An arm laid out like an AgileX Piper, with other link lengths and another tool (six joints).
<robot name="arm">
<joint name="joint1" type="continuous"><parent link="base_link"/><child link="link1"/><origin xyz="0 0 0.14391" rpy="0 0 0"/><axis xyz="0 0 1"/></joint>
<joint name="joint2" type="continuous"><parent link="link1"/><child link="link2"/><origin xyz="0 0 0" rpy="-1.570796 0 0"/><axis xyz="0 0 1"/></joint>
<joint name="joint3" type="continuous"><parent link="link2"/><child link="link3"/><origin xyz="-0.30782 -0.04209 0" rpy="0 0 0"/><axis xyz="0 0 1"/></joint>
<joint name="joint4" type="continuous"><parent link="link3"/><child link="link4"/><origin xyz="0.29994 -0.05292 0" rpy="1.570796 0 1.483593"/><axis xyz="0 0 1"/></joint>
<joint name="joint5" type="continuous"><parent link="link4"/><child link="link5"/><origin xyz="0 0 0" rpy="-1.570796 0 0"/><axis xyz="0 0 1"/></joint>
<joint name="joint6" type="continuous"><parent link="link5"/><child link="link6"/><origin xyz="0 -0.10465 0" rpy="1.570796 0 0"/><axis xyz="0 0 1"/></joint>
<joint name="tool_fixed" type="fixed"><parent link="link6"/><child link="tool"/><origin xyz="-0.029 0.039 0.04" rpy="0.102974 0 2.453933"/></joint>
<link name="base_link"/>
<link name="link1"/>
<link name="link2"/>
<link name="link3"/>
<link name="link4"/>
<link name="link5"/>
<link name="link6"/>
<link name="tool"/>
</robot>
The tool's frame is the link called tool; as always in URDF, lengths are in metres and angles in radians. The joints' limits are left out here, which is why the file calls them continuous.
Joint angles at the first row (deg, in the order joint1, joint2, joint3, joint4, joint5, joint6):
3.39, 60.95, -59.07, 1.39, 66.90, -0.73
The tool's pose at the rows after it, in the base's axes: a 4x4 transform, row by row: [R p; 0 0 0 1], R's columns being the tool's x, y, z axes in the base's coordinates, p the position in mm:
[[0.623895 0.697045 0.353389 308.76], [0.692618 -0.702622 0.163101 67.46], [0.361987 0.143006 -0.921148 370.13], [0 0 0 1]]
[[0.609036 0.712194 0.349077 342.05], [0.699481 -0.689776 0.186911 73.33], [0.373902 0.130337 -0.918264 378.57], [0 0 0 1]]
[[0.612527 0.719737 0.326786 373.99], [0.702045 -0.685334 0.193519 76.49], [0.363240 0.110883 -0.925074 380.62], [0 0 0 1]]
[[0.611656 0.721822 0.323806 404.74], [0.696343 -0.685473 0.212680 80.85], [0.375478 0.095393 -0.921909 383.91], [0 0 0 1]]
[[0.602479 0.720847 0.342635 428.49], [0.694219 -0.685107 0.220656 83.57], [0.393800 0.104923 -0.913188 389.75], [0 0 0 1]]
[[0.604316 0.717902 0.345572 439.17], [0.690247 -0.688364 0.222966 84.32], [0.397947 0.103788 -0.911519 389.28], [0 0 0 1]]
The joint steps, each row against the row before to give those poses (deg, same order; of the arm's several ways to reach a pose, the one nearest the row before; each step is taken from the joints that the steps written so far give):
0.00, 7.19, -6.79, 2.64, 0.49, -2.41
0.00, 6.52, -6.69, 1.55, 0.24, -1.27
0.00, 6.51, -6.70, 0.46, 1.50, -0.25
0.00, 5.87, -6.50, 1.14, 0.72, 0.00
0.06, 4.19, -5.41, 0.40, 0.00, 0.00
0.00, 1.94, -2.12, 0.11, 0.00, 0.27

